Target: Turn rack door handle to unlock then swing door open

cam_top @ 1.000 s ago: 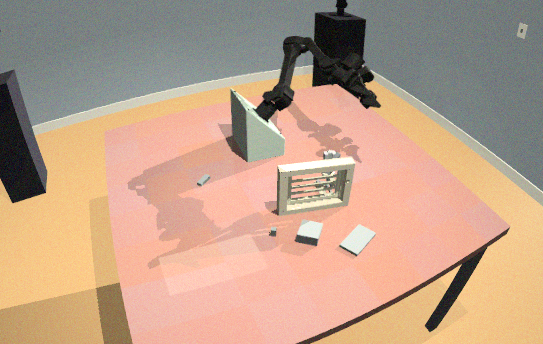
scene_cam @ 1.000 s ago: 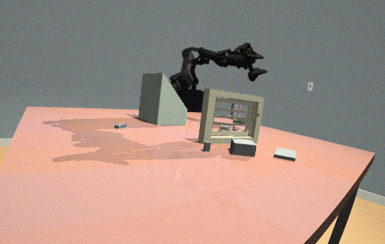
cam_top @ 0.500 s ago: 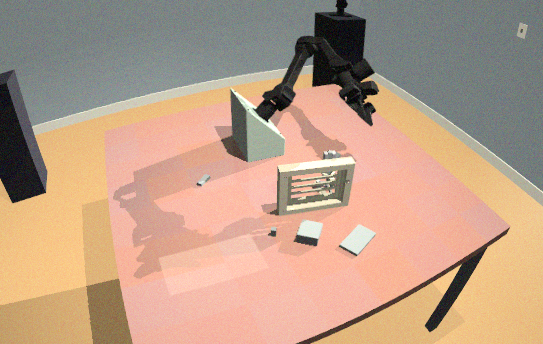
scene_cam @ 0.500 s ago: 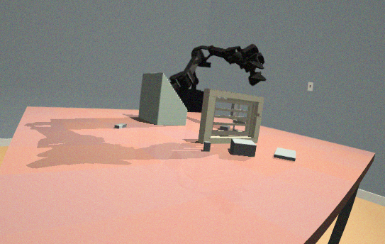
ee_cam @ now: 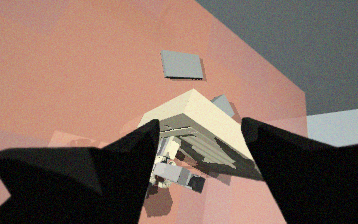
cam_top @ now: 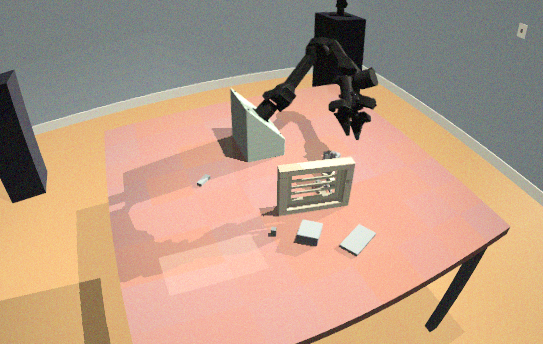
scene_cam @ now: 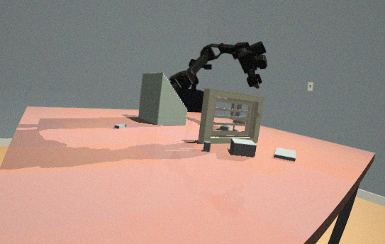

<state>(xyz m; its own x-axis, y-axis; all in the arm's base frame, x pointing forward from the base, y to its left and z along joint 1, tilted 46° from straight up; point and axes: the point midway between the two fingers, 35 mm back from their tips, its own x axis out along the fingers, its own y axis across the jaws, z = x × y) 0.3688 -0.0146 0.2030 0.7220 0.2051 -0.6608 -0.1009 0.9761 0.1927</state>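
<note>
My gripper tip is 50 mm past the door handle, 50 mm to the left of it and 130 mm above it. Round my gripper tip: small dark cube: 60 mm ahead, 310 mm to the right, 210 mm below; flat slab: 210 mm ahead, 90 mm to the right, 220 mm below; thicker block: 120 mm ahead, 220 mm to the right, 210 mm below.
</note>
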